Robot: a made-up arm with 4 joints. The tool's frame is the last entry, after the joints. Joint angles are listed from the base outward. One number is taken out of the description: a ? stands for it. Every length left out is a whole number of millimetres.
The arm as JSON. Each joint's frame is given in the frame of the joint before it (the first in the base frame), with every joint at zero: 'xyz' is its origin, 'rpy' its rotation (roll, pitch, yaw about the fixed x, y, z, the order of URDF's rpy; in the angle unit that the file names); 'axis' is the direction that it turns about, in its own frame. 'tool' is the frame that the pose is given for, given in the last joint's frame.
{
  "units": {
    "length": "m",
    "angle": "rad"
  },
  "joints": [
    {
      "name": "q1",
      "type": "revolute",
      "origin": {
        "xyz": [
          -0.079,
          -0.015,
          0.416
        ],
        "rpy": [
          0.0,
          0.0,
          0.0
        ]
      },
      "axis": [
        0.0,
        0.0,
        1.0
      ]
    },
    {
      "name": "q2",
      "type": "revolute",
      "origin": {
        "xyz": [
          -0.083,
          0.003,
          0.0
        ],
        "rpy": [
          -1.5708,
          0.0,
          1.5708
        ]
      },
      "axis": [
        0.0,
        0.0,
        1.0
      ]
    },
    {
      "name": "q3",
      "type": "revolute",
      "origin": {
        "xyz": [
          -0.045,
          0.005,
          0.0
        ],
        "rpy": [
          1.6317,
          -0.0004,
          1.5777
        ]
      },
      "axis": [
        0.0,
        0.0,
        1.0
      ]
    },
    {
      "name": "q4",
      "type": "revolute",
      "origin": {
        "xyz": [
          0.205,
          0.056,
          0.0
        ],
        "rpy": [
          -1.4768,
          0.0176,
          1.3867
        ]
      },
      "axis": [
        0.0,
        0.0,
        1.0
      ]
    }
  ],
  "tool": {
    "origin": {
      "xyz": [
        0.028,
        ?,
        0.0
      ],
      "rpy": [
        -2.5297,
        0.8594,
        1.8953
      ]
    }
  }
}
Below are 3 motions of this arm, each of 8 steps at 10 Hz.
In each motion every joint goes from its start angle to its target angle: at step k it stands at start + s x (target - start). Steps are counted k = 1, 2, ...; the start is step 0. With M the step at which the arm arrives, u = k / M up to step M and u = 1 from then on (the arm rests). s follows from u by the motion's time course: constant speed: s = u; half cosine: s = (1 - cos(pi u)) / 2; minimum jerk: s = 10 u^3 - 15 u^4 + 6 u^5.
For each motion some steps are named. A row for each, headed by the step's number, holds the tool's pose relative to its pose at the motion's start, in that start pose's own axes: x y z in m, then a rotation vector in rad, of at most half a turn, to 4 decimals.
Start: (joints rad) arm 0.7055 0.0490 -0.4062 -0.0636
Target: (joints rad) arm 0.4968 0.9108 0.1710 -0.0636
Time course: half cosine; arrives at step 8
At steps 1, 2, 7, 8:
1: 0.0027 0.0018 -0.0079 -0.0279 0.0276 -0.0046
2: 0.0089 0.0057 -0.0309 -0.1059 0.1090 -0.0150
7: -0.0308 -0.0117 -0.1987 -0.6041 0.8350 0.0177
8: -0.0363 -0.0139 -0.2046 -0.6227 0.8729 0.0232

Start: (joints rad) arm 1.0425 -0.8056 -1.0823 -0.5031
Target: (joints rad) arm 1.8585 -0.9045 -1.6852 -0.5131
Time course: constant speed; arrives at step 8
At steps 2, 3, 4, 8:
2: -0.0165 -0.0038 0.0103 -0.0234 -0.1103 0.0847
3: -0.0253 -0.0057 0.0155 -0.0308 -0.1604 0.1320
4: -0.0343 -0.0077 0.0207 -0.0356 -0.2067 0.1821
8: -0.0707 -0.0173 0.0413 -0.0327 -0.3490 0.4052

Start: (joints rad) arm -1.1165 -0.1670 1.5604 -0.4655
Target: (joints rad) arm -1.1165 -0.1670 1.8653 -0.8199
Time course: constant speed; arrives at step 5
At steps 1, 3, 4, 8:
1: -0.0033 0.0030 -0.0081 0.0102 0.0584 0.0665
3: -0.0096 0.0075 -0.0245 0.0316 0.1844 0.1904
4: -0.0126 0.0091 -0.0329 0.0429 0.2517 0.2476
8: -0.0155 0.0103 -0.0413 0.0546 0.3217 0.3014

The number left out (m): -0.059
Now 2 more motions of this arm.
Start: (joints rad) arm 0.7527 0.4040 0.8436 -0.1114
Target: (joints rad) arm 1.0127 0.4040 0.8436 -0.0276
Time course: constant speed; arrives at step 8
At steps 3, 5, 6, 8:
3: 0.0245 -0.0097 -0.0108 -0.0551 0.0001 -0.1084
5: 0.0404 -0.0177 -0.0180 -0.0924 0.0011 -0.1803
6: 0.0481 -0.0222 -0.0216 -0.1113 0.0019 -0.2161
8: 0.0631 -0.0319 -0.0288 -0.1495 0.0040 -0.2876

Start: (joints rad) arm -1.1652 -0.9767 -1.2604 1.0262
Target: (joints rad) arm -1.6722 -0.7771 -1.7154 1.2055
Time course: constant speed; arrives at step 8
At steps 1, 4, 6, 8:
1: 0.0250 0.0004 -0.0057 -0.0336 0.0914 -0.0728
4: 0.0921 -0.0077 -0.0390 -0.1556 0.3634 -0.2824
6: 0.1271 -0.0207 -0.0720 -0.2537 0.5424 -0.4141
8: 0.1518 -0.0395 -0.1104 -0.3649 0.7188 -0.5386

